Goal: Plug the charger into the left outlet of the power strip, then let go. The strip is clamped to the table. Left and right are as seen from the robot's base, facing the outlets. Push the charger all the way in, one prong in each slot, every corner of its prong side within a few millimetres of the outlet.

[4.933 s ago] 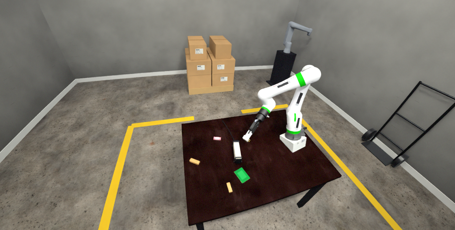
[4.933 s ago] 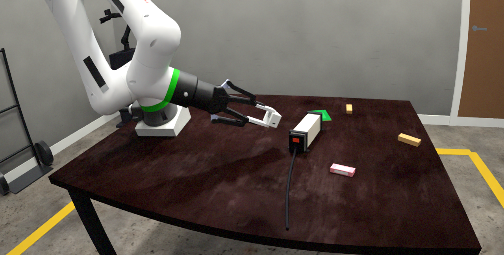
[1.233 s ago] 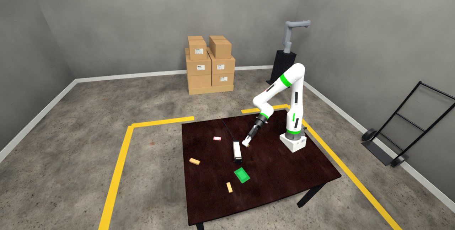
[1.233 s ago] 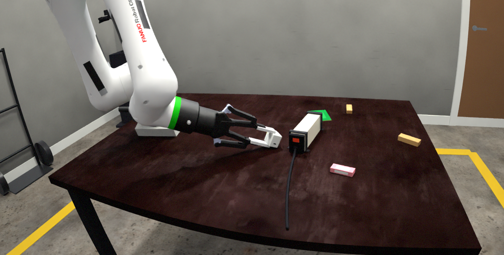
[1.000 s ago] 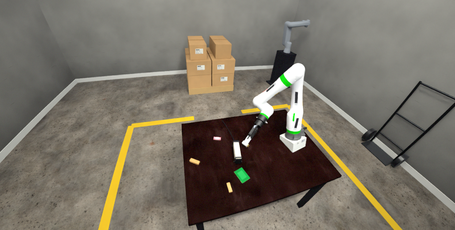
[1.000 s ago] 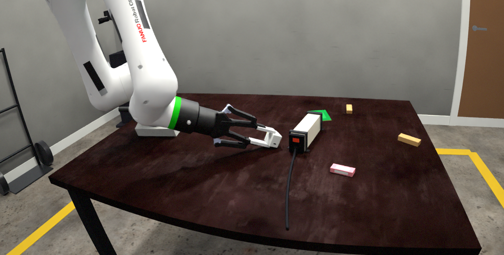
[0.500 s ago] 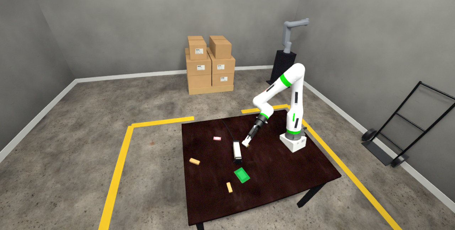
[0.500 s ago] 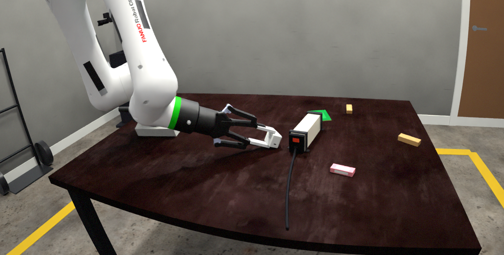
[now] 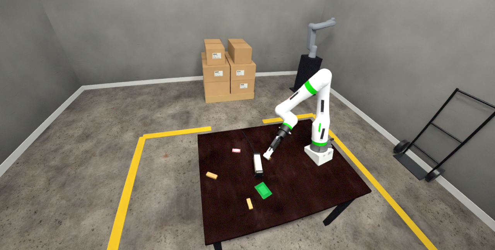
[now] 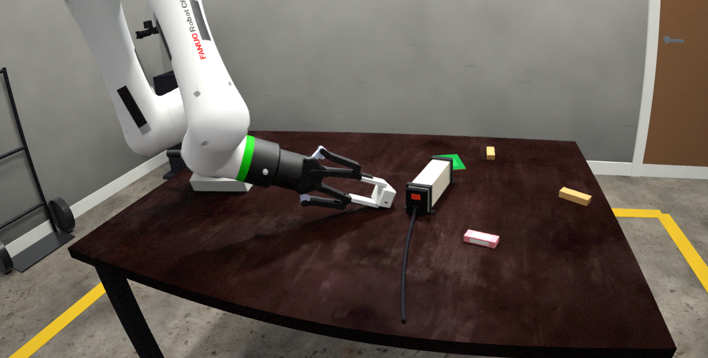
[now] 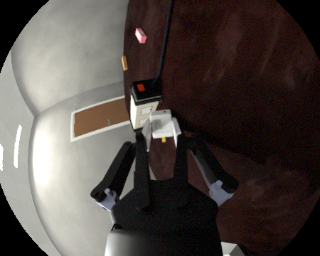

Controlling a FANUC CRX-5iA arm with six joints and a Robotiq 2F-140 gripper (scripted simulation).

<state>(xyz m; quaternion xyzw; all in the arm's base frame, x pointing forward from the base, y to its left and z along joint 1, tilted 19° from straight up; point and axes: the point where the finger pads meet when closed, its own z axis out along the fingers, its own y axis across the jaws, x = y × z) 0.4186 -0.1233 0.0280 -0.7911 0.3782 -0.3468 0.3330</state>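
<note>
Right now the red switch is 10 cm ahead of my hand and 3 cm to the right of it. Also, from my hand: power strip (15 cm ahead, 6 cm to the left, 1 cm below); then white charger (3 cm ahead, 2 cm to the left, 2 cm below); then flat piece (26 cm to the left, 18 cm ahead, 4 cm below).
</note>
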